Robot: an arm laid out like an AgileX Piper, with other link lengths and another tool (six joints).
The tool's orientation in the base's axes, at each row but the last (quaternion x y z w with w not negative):
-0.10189, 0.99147, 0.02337, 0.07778
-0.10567, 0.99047, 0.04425, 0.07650
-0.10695, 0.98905, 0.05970, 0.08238
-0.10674, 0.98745, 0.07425, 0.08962
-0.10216, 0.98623, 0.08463, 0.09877
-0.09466, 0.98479, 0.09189, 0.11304
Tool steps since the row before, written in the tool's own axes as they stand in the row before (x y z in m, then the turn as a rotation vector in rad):
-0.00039, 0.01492, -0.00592, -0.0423, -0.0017, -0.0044
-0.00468, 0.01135, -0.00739, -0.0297, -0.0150, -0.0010
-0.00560, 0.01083, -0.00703, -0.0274, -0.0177, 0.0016
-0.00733, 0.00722, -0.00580, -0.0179, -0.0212, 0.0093
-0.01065, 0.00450, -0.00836, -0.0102, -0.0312, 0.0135
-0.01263, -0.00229, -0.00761, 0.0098, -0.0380, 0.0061
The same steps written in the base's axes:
-0.00358, 0.01430, 0.00636, 0.0406, 0.0065, 0.0110
0.00102, 0.01123, 0.00884, 0.0318, -0.0087, 0.0047
0.00194, 0.01068, 0.00896, 0.0306, -0.0114, 0.0015
0.00449, 0.00746, 0.00798, 0.0235, -0.0154, -0.0083
0.00775, 0.00475, 0.01100, 0.0190, -0.0257, -0.0155
0.01099, -0.00166, 0.00995, -0.0002, -0.0371, -0.0143

